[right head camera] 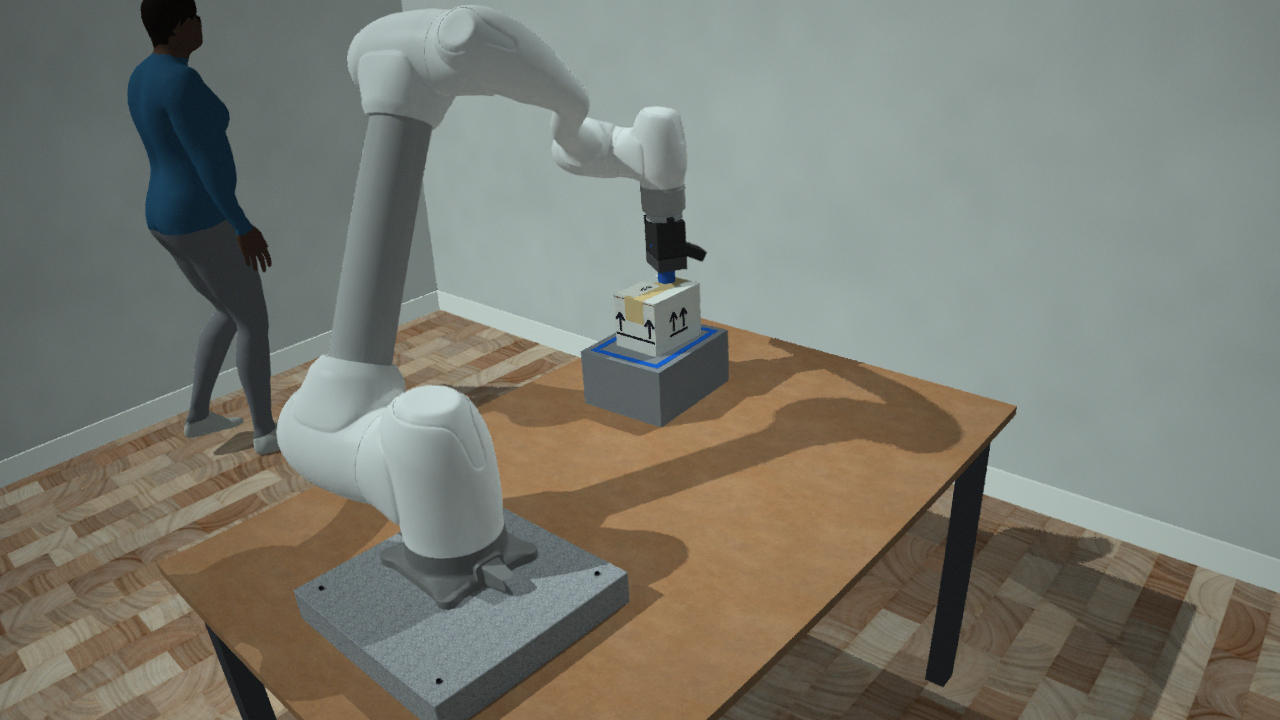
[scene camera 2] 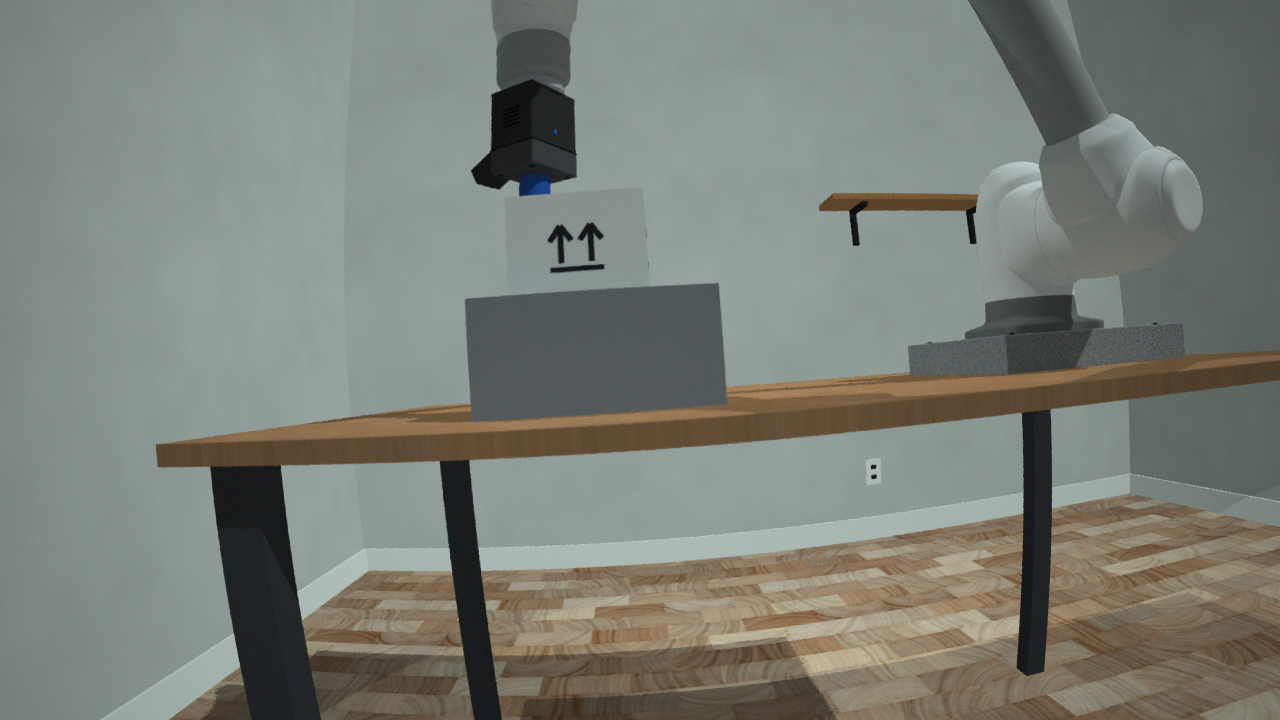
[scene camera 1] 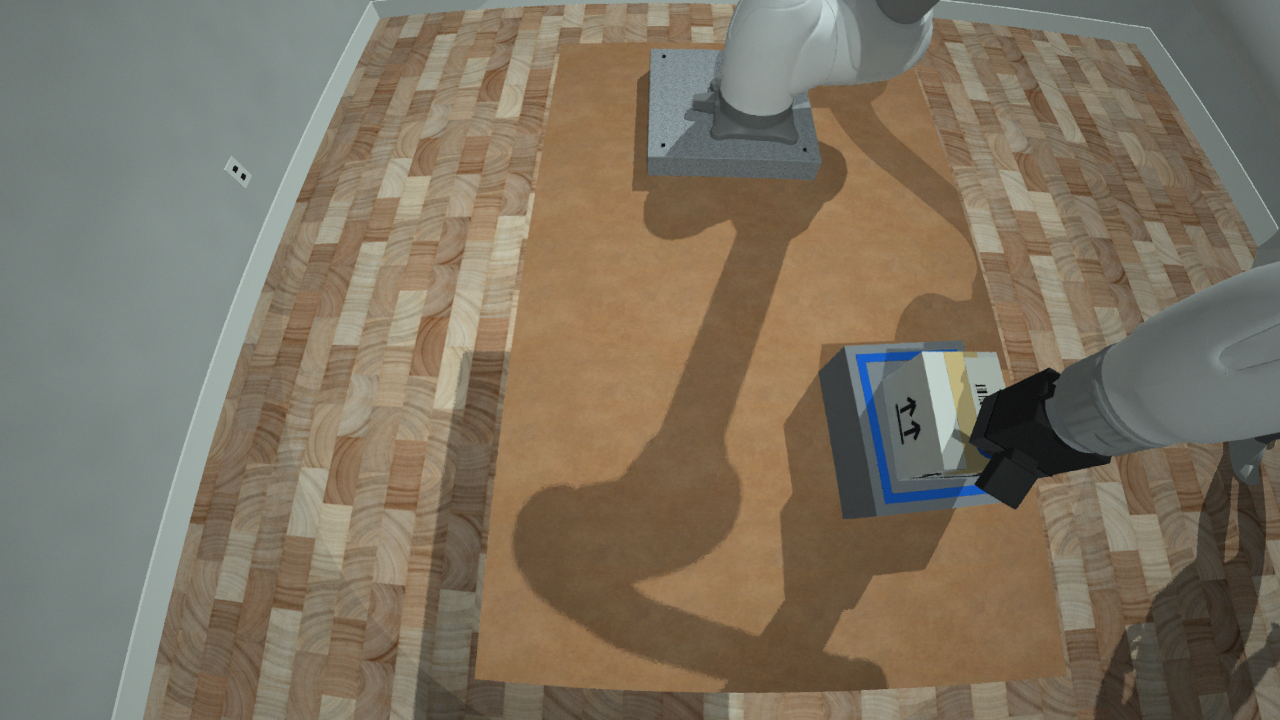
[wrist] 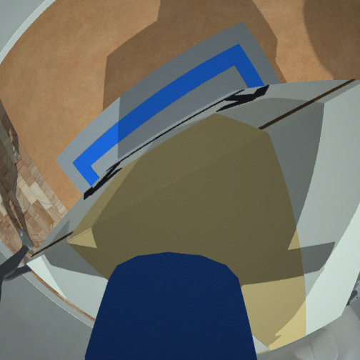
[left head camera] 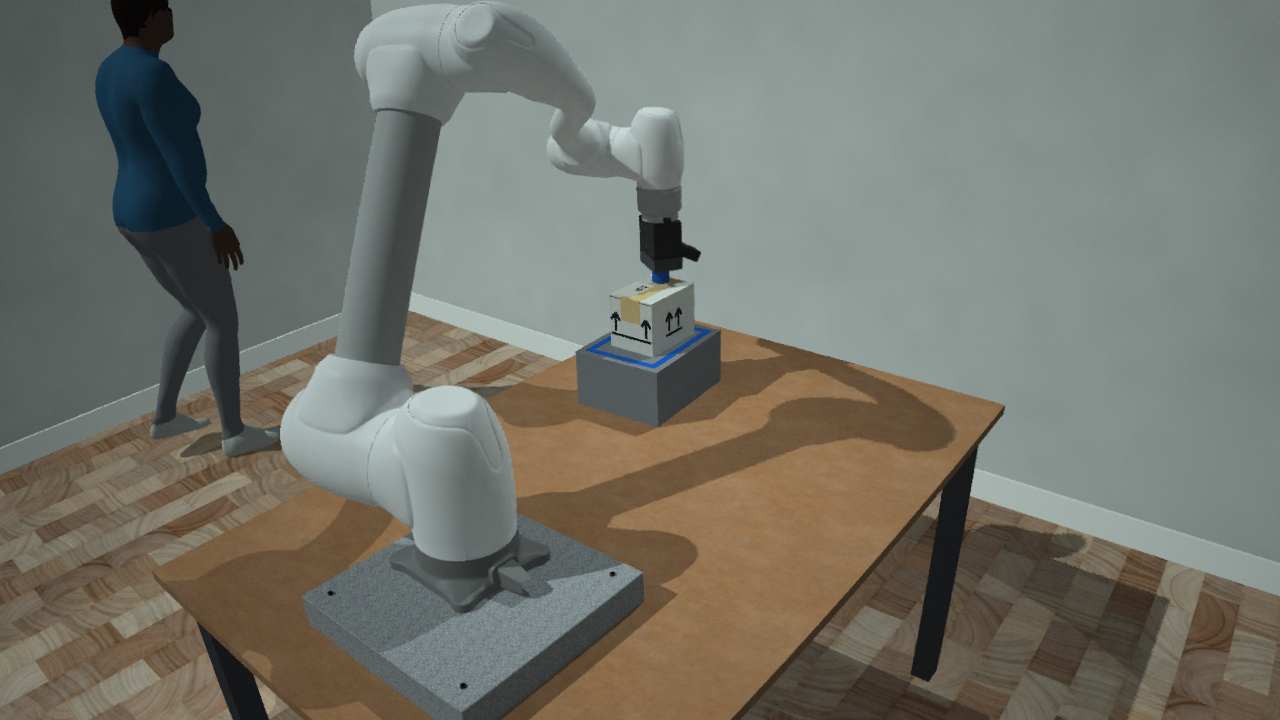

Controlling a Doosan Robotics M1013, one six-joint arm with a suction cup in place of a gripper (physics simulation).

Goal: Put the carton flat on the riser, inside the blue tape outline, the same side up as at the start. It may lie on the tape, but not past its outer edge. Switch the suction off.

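Frame: origin at the arm's base, x ahead, y left, z up, level; metres.
Where they show: hand at its tool point: (right head camera: 667,286) (scene camera 2: 535,215) (left head camera: 661,286); arm's base at its link origin: (right head camera: 458,558) (scene camera 2: 1032,334) (scene camera 1: 752,112) (left head camera: 470,560).
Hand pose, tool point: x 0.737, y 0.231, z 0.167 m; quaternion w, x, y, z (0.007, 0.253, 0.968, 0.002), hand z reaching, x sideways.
Note:
Things, the pixels of their top centre, and the offset from my tool point. "*": a spot on its surface instead. Level surfaces: height alone.
- white carton at its top centre: (scene camera 2: 575,203) (scene camera 1: 972,407) (right head camera: 657,288) (left head camera: 652,288) dz +0.013, dx -0.046, dy -0.012 m
- grey riser at its top centre: (scene camera 2: 589,300) (scene camera 1: 924,421) (right head camera: 655,340) (left head camera: 649,340) dz -0.101, dx -0.055, dy -0.010 m
- blue tape outline at a spot on its surface: (scene camera 1: 877,447) * dz -0.101, dx -0.015, dy -0.087 m
- brown table at its surface level: dz -0.221 m
The white carton (left head camera: 631,331) (right head camera: 635,331) (scene camera 1: 921,394) (scene camera 2: 577,246) (wrist: 335,165) stands upright, tan tape strip on top and side arrows pointing up. It appears to rest flat on the grey riser (left head camera: 617,389) (right head camera: 622,389) (scene camera 1: 850,447) (scene camera 2: 595,353). Its visible base edges lie inside the blue tape outline (scene camera 1: 877,447) (wrist: 165,95), with grey showing between; the far right side is hidden in scene camera 1. My suction cup (left head camera: 660,277) (right head camera: 665,277) (scene camera 2: 534,185) is pressed on the carton's top, off centre, and holds it.
The riser stands near one end of the brown table (left head camera: 760,537) (scene camera 1: 608,358). The arm's granite base plate (left head camera: 537,644) (scene camera 1: 680,98) is at the other end. A person (left head camera: 152,152) (right head camera: 183,152) stands on the floor beyond the table. A wall shelf (scene camera 2: 895,202) hangs behind.

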